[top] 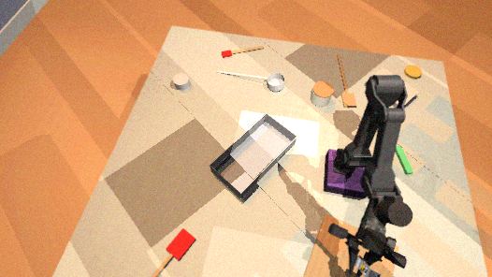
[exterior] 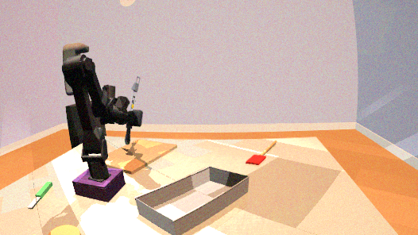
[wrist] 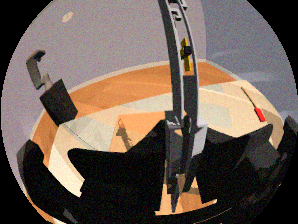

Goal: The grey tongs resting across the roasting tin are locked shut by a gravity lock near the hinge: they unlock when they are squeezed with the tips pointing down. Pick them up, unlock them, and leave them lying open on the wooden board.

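My gripper tip is 15 cm above the wooden board and 3 cm past it. The rest, counted from my gripper tip: green-handled tool (52 cm to the right, 15 cm below, 15 cm behind); then roasting tin (36 cm ahead, 32 cm to the right, 13 cm below); then red spatula (51 cm ahead, 16 cm below, 12 cm to the left).
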